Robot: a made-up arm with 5 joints. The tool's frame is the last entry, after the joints. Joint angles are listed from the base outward.
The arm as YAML. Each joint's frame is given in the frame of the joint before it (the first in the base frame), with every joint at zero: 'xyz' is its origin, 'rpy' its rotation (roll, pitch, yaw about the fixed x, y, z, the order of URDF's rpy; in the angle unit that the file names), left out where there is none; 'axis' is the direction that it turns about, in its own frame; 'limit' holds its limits. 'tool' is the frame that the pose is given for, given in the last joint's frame.
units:
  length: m
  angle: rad
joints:
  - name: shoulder
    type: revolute
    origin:
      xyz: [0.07, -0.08, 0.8]
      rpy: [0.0, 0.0, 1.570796]
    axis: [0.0, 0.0, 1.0]
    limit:
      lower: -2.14
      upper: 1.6
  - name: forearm
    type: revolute
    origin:
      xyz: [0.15, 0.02, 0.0]
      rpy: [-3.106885, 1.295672, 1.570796]
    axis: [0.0, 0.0, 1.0]
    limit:
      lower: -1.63
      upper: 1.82
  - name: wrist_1
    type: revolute
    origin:
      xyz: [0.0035, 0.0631, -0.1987]
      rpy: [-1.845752, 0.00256, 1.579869]
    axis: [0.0, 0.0, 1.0]
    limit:
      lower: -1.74
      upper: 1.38
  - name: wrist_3
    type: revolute
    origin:
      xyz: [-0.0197, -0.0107, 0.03]
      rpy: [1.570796, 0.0, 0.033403]
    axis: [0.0, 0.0, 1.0]
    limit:
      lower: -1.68
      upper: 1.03
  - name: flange
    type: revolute
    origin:
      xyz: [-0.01, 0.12, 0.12]
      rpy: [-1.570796, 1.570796, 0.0]
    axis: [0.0, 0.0, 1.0]
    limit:
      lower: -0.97
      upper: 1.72
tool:
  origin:
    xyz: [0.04, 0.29, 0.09]
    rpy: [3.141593, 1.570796, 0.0]
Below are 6 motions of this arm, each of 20 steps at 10 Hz.
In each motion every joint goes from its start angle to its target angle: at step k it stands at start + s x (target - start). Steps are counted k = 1, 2, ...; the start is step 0. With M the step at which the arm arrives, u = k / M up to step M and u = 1 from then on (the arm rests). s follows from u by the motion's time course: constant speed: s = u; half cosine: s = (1 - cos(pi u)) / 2; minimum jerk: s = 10 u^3 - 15 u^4 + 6 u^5.
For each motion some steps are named. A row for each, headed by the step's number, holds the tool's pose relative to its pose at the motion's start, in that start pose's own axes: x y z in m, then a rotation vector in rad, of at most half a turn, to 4 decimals.
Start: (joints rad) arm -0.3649 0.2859 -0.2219 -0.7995 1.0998
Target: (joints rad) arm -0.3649 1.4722 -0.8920 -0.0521 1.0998
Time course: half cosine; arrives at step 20
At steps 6, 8, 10, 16, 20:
6: 0.1523 -0.0473 -0.0942 0.1141 -0.2583 0.3336
8: 0.2702 -0.0433 -0.1359 0.1952 -0.4255 0.5608
10: 0.4006 -0.0043 -0.1585 0.2902 -0.6010 0.8147
16: 0.6484 0.2367 -0.1131 0.5710 -0.9839 1.4935
20: 0.6735 0.3115 -0.0875 0.6453 -1.0513 1.6574

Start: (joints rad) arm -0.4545 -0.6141 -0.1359 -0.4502 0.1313
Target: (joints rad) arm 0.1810 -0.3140 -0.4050 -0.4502 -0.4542
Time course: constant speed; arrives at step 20
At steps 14, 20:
14: 0.1574 -0.0520 -0.2182 0.3456 -0.2008 0.2367
20: 0.2396 -0.0689 -0.2723 0.4599 -0.2300 0.3602

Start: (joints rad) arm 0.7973 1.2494 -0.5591 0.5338 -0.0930
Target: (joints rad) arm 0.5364 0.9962 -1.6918 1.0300 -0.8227
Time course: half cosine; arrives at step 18
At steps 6, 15, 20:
6: 0.0641 -0.0130 -0.1558 0.3794 -0.2028 0.1607
15: 0.3789 0.1746 -0.3617 1.2090 -0.7122 0.9181
20: 0.4081 0.2026 -0.3590 1.2665 -0.7544 1.0177

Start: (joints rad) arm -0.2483 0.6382 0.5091 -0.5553 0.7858
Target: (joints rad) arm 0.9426 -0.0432 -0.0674 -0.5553 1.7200
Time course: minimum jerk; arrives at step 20
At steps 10, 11, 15, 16, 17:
10: 0.0310 0.1629 0.1764 -0.9525 0.2475 0.0029
11: 0.0379 0.2130 0.1837 -1.1239 0.2901 -0.0163
15: 0.0619 0.3766 0.1377 -1.6583 0.4244 -0.1277
16: 0.0659 0.3985 0.1221 -1.7347 0.4440 -0.1514
17: 0.0687 0.4127 0.1103 -1.7865 0.4574 -0.1689

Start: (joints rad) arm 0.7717 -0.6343 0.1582 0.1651 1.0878
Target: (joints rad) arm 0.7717 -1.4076 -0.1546 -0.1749 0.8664
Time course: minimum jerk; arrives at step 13
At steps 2, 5, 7, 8, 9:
2: -0.0032 0.0031 0.0030 0.0099 0.0286 -0.0112
5: -0.0311 0.0353 0.0372 0.0971 0.2868 -0.1296
7: -0.0540 0.0782 0.0858 0.1820 0.5495 -0.2861
8: -0.0605 0.1023 0.1134 0.2197 0.6718 -0.3736
9: -0.0630 0.1245 0.1387 0.2498 0.7736 -0.4546

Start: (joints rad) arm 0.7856 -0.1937 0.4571 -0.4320 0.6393
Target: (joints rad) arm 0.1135 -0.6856 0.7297 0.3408 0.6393
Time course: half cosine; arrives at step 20
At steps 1, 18, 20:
1: 0.0012 -0.0012 0.0010 0.0006 0.0005 0.0036
18: 0.3148 -0.1618 0.0786 0.1907 0.0604 0.7244
20: 0.3252 -0.1632 0.0775 0.1992 0.0606 0.7463

